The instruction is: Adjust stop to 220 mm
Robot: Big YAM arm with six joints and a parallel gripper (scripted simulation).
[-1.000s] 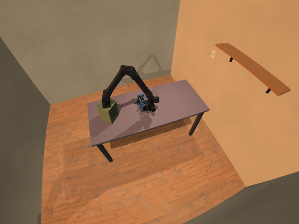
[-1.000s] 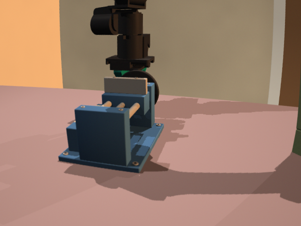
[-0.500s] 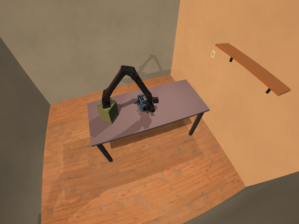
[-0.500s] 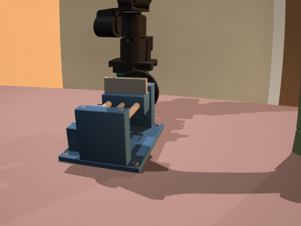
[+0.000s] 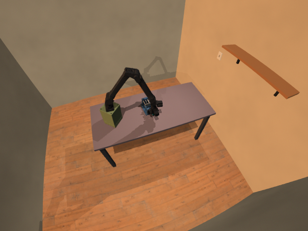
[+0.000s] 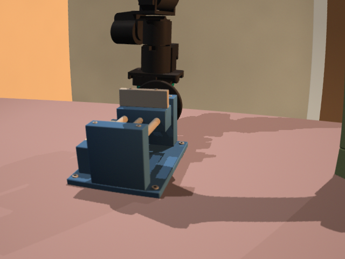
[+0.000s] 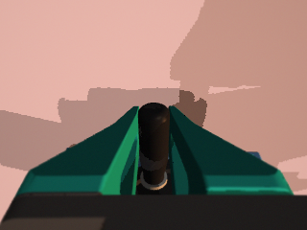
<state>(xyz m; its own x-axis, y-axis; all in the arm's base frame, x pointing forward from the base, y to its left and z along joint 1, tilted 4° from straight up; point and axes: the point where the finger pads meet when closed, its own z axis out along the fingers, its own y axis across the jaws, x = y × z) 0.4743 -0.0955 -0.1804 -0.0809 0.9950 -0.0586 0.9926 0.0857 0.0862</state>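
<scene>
My hand is 10 mm past the grey stop plate, 120 mm to the right of it and 50 mm below it. Round my hand: black crank handle: 10 mm to the left.
</scene>
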